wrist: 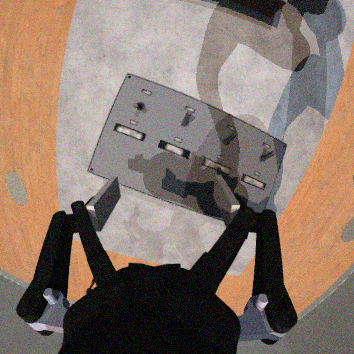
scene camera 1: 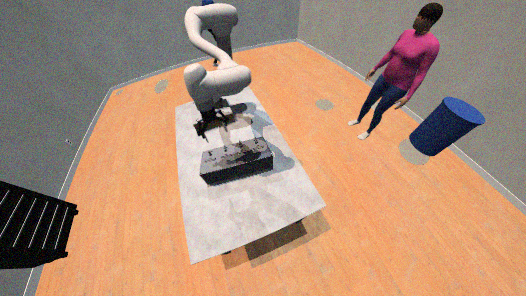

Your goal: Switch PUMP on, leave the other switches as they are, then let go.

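The grey switch panel lies on the table with four levers in a row. The PUMP switch is the leftmost; its lever shows as a short dark stub in the wrist view, and I cannot tell for certain which way it leans. The other three levers show longer shafts. The name plates are too blurred to read. My gripper is open and empty, its fingers wide apart near the panel's lower edge in the wrist view, apart from the PUMP lever.
The pale table carries the panel. Part of another dark box shows at the top of the wrist view. A person in pink and a blue drum stand on the right. A black slatted object is at the left.
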